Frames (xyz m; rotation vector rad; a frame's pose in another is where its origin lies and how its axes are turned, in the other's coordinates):
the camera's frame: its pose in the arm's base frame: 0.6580 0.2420 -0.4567 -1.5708 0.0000 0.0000
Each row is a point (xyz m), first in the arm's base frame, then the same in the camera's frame.
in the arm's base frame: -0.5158 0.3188 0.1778
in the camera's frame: -1.1738 -0.6345 0.0768
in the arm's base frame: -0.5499 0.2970 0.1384
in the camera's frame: -1.2079 -0.5951 0.0550
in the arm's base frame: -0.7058 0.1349 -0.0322
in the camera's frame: -1.3638 -0.4245 -0.1071
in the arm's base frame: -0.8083 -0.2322 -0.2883
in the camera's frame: -1.4663 -0.1684 -0.4742
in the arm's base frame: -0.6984 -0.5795 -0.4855
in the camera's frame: -1.3564 0.0288 -0.8215
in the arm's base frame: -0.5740 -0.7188 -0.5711
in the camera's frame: -1.2320 0.1144 -0.9608
